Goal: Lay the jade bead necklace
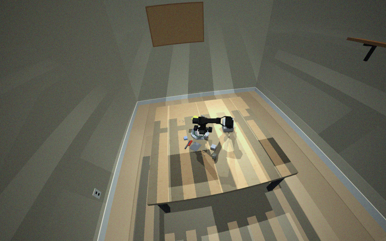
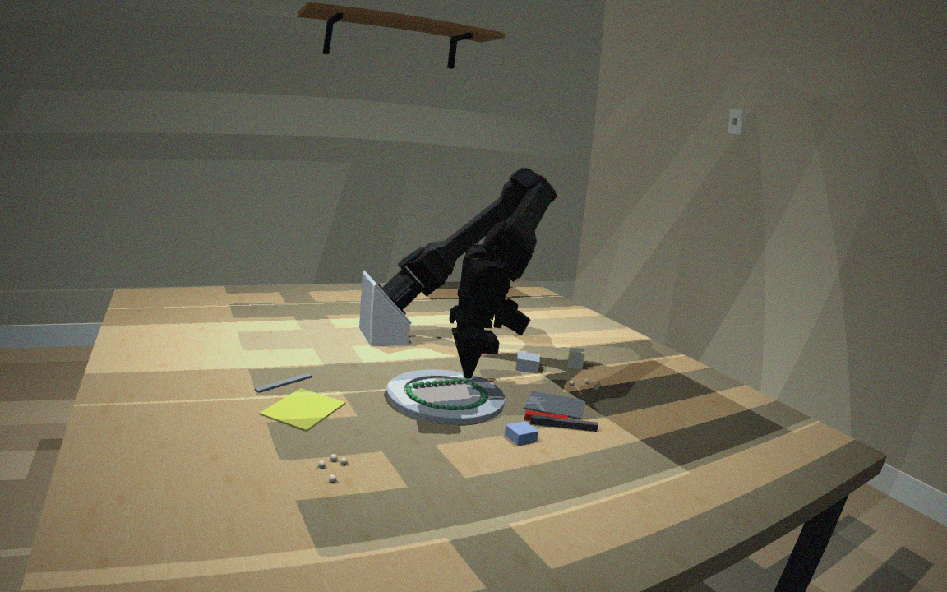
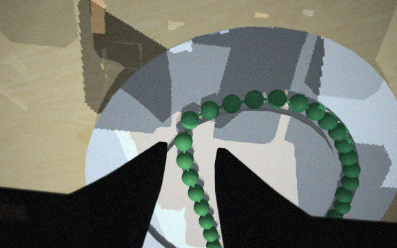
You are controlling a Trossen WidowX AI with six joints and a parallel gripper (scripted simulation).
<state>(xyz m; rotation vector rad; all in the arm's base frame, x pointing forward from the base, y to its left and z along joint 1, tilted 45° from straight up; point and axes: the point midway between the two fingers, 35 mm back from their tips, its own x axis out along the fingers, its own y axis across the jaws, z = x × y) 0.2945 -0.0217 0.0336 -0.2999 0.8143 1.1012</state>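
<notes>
Right now the round grey bead board is 50 mm to the right of my gripper tip, 20 mm below it and 20 mm ahead of it. Round my gripper tip: grey plate 110 mm to the left, 110 mm ahead, 30 mm below; blue block 190 mm ahead, 20 mm to the right, 20 mm below; red and black pen 170 mm ahead, 60 mm to the left, 20 mm below.
</notes>
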